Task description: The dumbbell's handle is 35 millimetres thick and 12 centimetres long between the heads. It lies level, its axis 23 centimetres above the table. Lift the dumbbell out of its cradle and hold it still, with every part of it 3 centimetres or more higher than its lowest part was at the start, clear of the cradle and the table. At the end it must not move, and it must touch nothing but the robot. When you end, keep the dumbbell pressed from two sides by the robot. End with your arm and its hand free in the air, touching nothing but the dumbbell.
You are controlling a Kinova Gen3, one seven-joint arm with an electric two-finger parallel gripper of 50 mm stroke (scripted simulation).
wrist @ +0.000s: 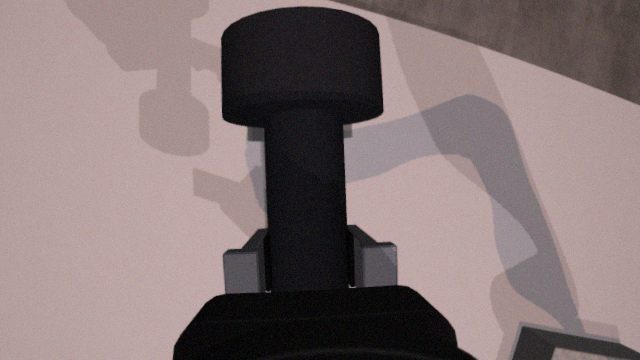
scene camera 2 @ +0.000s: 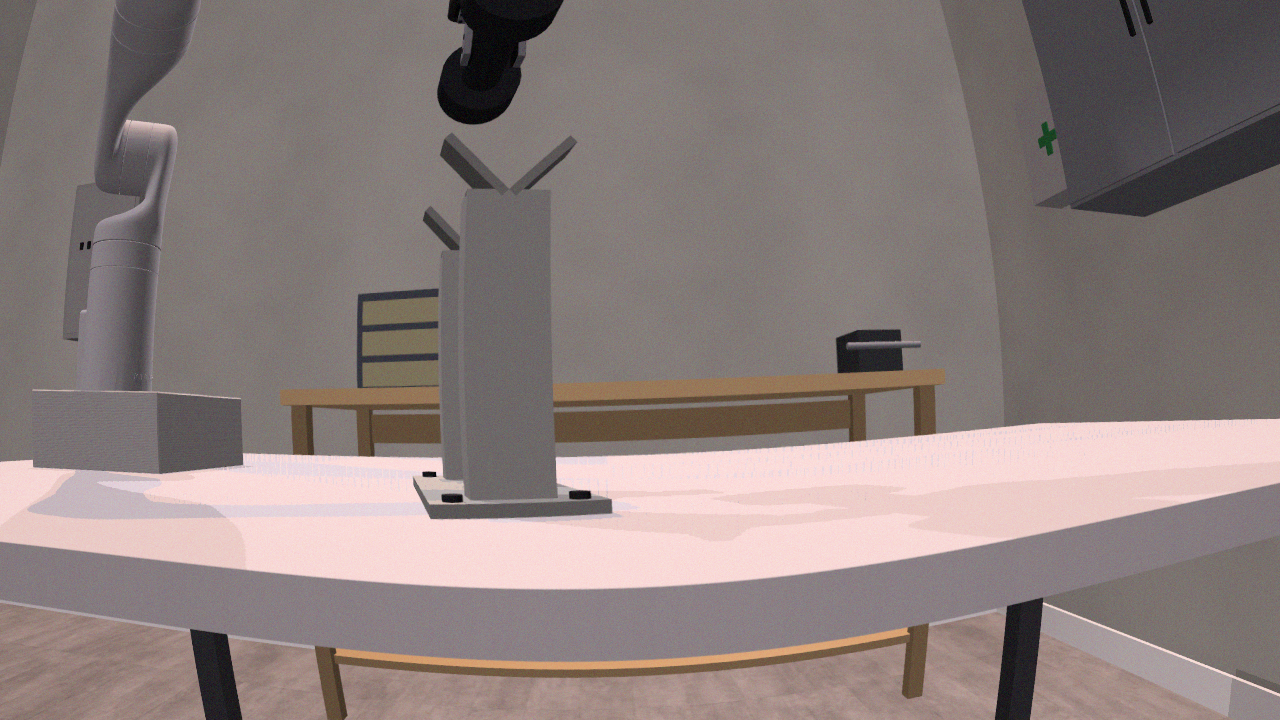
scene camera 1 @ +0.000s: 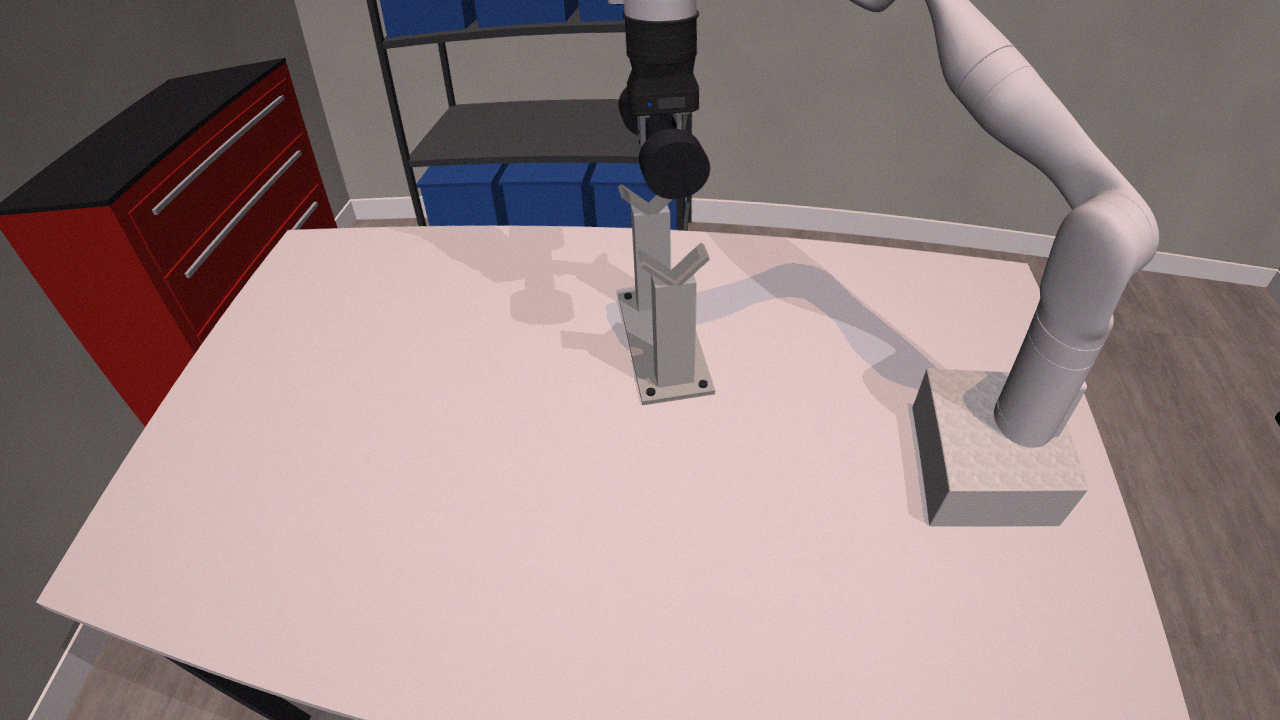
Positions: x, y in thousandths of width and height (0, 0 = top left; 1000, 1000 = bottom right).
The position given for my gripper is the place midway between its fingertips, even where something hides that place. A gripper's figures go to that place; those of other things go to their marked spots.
Labels:
My gripper (scene camera 1: 516, 203): 0.82 m from the lens. A black dumbbell (scene camera 1: 527, 230) is 0.72 m from the lens.

